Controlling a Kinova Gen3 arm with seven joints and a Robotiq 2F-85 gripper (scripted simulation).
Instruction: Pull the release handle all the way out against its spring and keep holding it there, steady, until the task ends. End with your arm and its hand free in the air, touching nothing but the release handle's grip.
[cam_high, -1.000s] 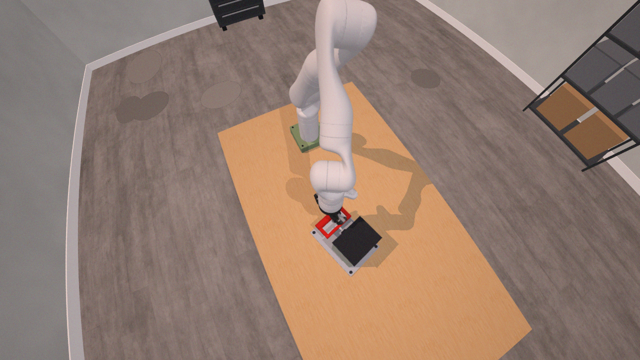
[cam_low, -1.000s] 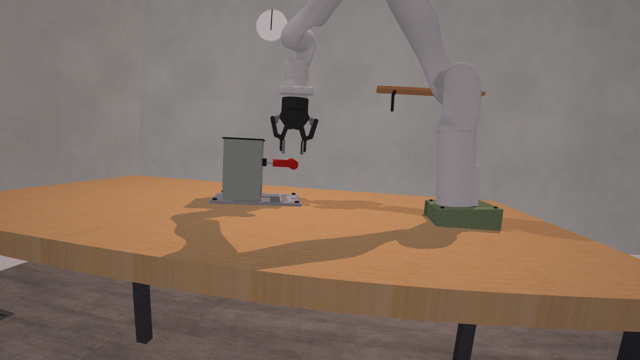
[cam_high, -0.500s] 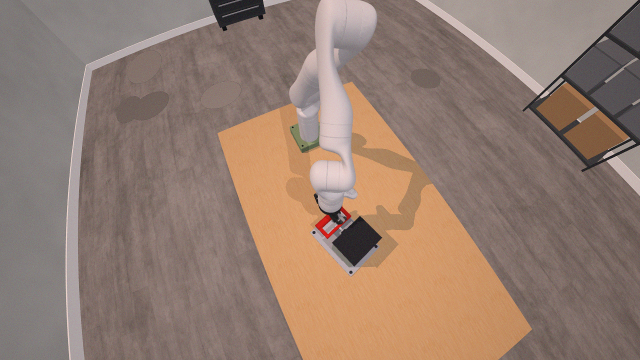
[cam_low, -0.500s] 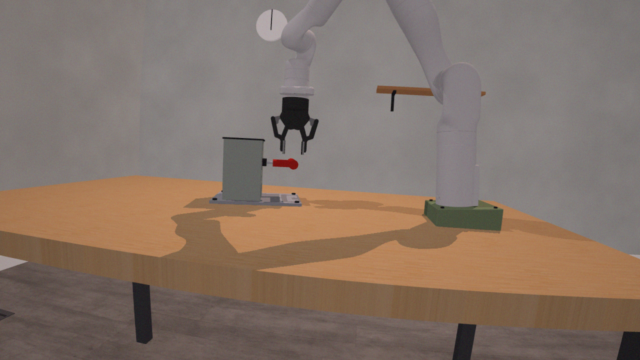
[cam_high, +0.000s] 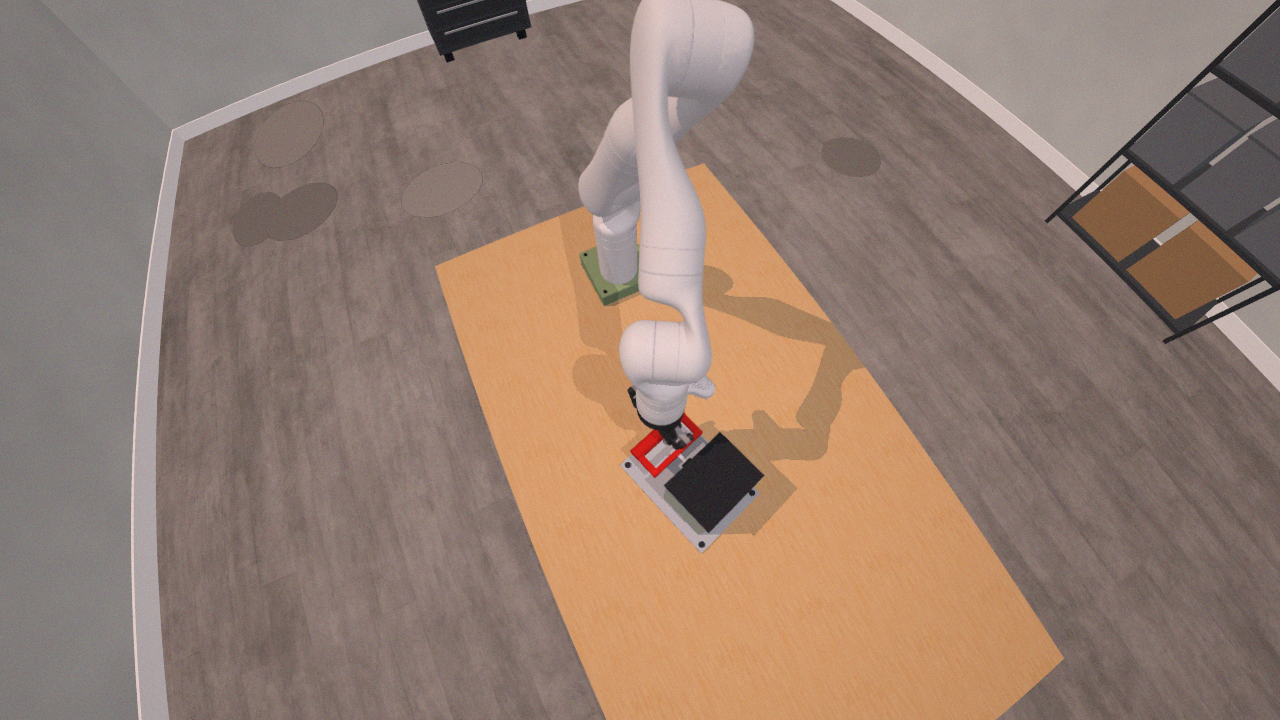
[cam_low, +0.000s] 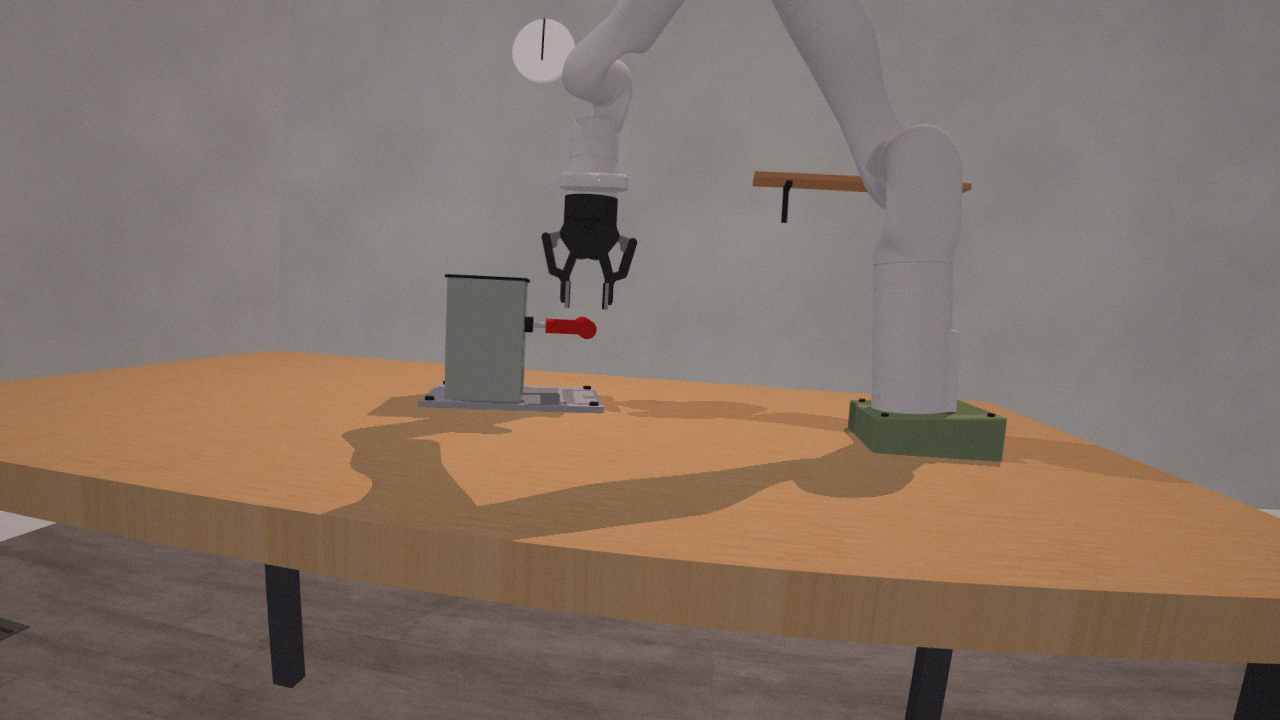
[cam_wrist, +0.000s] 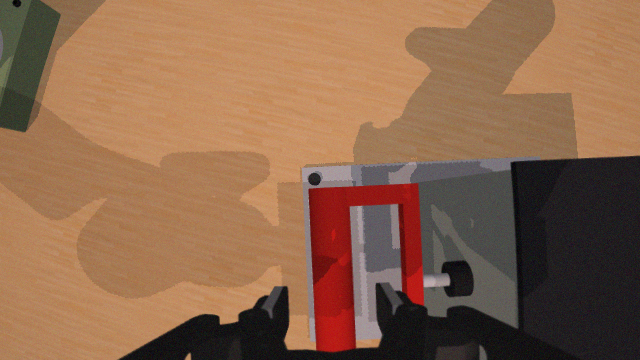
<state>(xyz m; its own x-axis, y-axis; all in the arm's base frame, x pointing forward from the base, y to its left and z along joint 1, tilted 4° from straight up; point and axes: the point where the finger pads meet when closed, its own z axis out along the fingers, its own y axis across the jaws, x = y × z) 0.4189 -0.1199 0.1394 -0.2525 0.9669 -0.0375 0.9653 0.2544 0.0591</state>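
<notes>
Right now my hand is 5 cm short of the red release handle, 2 cm to the right of it and 4 cm above it. Round my hand: baseplate 9 cm ahead, 3 cm to the left, 14 cm below.
</notes>
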